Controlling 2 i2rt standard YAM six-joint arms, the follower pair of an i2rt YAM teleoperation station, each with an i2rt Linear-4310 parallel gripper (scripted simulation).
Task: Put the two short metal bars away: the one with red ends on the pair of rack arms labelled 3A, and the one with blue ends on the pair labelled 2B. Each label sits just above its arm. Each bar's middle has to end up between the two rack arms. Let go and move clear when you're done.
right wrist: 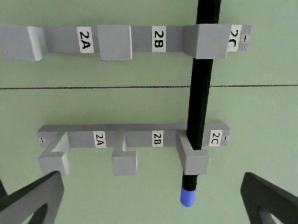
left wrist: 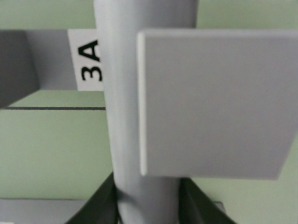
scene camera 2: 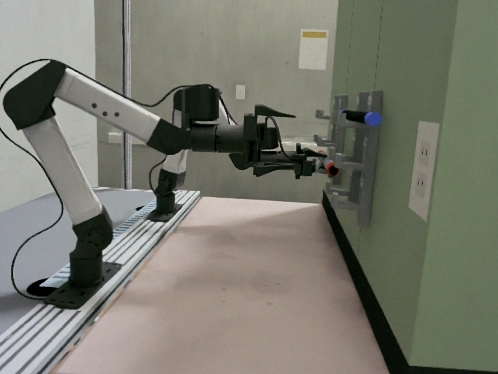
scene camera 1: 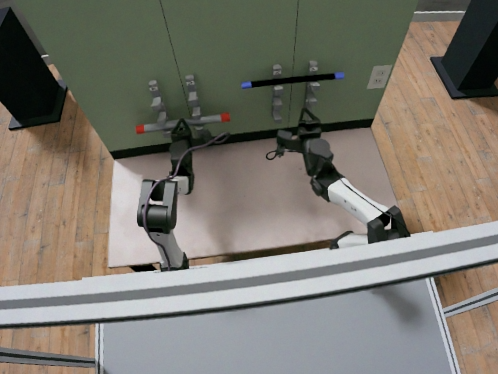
Scene:
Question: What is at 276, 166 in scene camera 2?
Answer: My right gripper.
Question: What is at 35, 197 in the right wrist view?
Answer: My right gripper.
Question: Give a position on a red-ended grey bar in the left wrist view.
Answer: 117, 34

